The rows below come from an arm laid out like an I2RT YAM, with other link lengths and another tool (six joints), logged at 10 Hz.
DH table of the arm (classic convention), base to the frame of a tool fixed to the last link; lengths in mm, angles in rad. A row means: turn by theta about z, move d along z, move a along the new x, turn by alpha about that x. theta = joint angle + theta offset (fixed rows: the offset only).
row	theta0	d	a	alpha
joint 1	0	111.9	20.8	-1.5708
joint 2	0	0	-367	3.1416
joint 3	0.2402	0	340.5	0
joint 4	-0.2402	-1.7	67.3	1.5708
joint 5	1.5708	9.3	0	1.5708
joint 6	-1.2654	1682.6	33.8	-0.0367
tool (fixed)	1.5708	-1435	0	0
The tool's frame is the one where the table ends.
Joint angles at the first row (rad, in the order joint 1, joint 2, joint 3, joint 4, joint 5, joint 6):
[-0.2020, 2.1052, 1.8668, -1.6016, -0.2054, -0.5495]
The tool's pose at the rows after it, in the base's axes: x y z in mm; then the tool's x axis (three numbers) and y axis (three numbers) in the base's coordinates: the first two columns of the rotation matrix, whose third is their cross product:
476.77 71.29 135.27 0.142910 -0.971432 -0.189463 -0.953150 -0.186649 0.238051
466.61 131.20 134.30 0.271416 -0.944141 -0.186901 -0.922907 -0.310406 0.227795
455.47 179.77 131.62 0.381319 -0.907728 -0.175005 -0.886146 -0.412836 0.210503
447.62 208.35 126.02 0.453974 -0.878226 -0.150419 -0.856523 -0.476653 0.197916
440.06 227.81 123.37 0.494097 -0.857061 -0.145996 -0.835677 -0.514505 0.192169
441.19 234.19 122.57 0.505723 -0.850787 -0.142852 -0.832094 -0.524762 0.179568
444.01 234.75 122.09 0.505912 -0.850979 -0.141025 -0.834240 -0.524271 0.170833
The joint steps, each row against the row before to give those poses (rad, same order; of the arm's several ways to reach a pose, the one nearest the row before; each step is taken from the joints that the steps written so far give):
[0.1389, 0.0000, -0.0004, -0.0210, 0.0400, -0.0084]
[0.1274, 0.0000, -0.0004, 0.0107, 0.0016, -0.0042]
[0.1083, 0.0003, -0.0008, 0.0210, 0.0091, -0.0038]
[0.0721, 0.0001, -0.0069, 0.0259, 0.0218, 0.0004]
[0.0443, -0.0001, -0.0057, 0.0126, 0.0030, 0.0000]
[0.0118, 0.0001, 0.0000, 0.0133, 0.0000, 0.0003]
[-0.0008, 0.0000, 0.0001, 0.0092, -0.0004, 0.0004]

